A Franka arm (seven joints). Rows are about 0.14 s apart.
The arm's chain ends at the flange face. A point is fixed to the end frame.
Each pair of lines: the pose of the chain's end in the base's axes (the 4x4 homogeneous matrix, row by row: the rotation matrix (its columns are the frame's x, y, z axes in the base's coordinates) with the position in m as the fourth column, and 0 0 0 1 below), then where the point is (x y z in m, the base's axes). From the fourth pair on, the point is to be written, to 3 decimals.
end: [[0.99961 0.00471 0.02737 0.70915], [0.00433 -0.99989 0.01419 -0.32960], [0.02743 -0.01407 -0.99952 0.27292], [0 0 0 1]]
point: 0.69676 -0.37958 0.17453
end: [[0.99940 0.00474 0.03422 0.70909], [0.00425 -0.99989 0.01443 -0.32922], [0.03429 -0.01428 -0.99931 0.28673], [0 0 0 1]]
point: 0.69737 -0.37918 0.18824
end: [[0.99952 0.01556 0.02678 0.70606], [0.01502 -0.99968 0.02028 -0.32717], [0.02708 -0.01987 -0.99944 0.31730], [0 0 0 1]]
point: 0.69417 -0.37671 0.21862
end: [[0.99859 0.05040 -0.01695 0.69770], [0.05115 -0.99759 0.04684 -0.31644], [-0.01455 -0.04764 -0.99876 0.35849], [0 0 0 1]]
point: 0.683 -0.364 0.259
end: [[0.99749 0.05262 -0.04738 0.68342], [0.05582 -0.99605 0.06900 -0.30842], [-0.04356 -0.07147 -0.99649 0.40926], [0 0 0 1]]
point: 0.666 -0.354 0.309
